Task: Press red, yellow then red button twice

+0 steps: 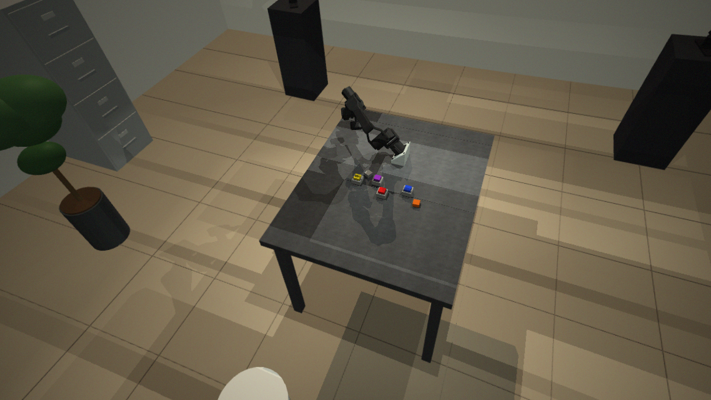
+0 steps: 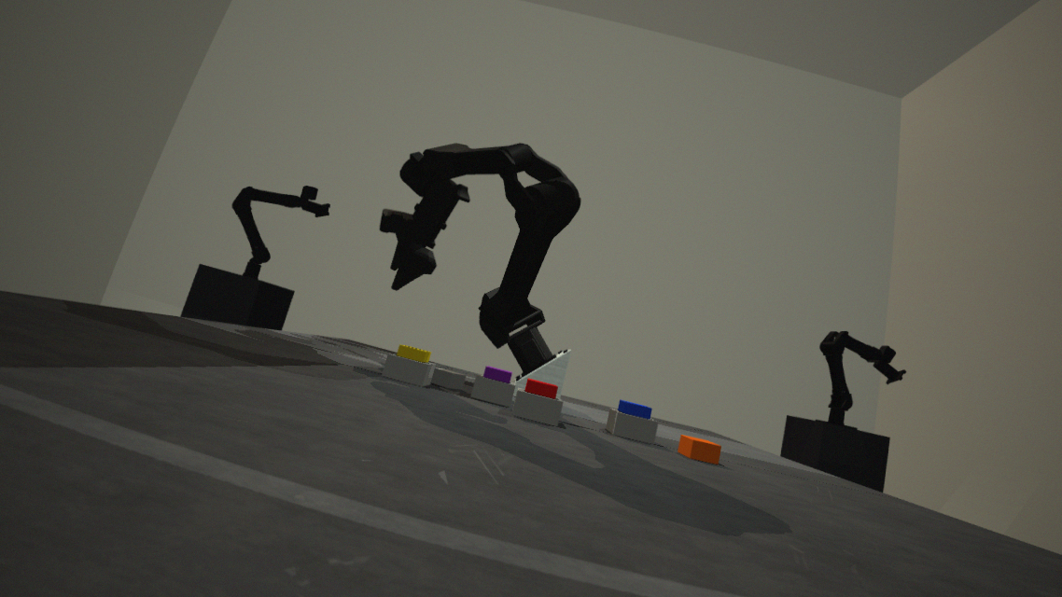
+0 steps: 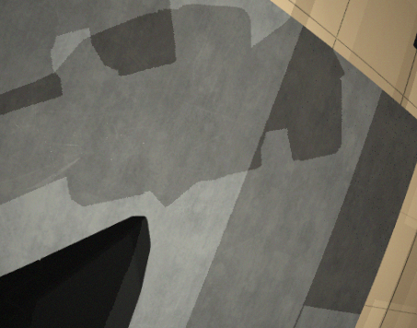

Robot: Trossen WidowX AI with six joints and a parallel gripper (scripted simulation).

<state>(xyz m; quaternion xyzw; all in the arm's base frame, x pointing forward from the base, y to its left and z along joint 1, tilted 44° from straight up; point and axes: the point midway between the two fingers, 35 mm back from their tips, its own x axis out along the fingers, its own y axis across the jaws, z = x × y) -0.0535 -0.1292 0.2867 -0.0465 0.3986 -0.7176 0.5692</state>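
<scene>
My gripper tip is 310 mm short of the yellow button, 150 mm to the right of it and 110 mm above it. The rest, counted from my gripper tip: small grey block: 250 mm ahead, 190 mm to the left, 130 mm below; then orange block: 480 mm to the left, 360 mm ahead, 130 mm below; then red button: 360 mm ahead, 300 mm to the left, 110 mm below.
</scene>
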